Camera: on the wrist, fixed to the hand. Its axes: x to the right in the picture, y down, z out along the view.
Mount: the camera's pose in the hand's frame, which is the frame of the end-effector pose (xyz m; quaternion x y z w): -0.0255 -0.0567 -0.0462 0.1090 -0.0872 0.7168 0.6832
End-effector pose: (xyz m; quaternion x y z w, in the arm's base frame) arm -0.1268 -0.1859 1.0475 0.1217 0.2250 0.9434 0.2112
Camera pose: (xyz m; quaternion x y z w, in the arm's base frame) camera -0.0998 -0.1688 0.9769 -0.3497 -0.1509 -0.7607 0.5256
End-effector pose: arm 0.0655 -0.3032 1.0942 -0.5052 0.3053 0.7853 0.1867
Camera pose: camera 0.1417 -0.2915 1.0868 0.0375 -0.6400 -0.6811 0.3537
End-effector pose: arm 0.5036 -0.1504 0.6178 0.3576 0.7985 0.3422 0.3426
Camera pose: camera 0.4609 -0.2138 0.6052 0.8839 0.2966 0.3611 0.0194
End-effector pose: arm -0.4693 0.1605 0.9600 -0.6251 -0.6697 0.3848 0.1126
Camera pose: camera -0.4777 0.1587 1.0370 0.8613 -0.0227 -0.4711 0.1892
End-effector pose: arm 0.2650 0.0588 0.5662 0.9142 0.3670 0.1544 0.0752
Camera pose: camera 0.1953 0.0830 0.5897 -0.9093 0.3943 -0.0397 0.1269
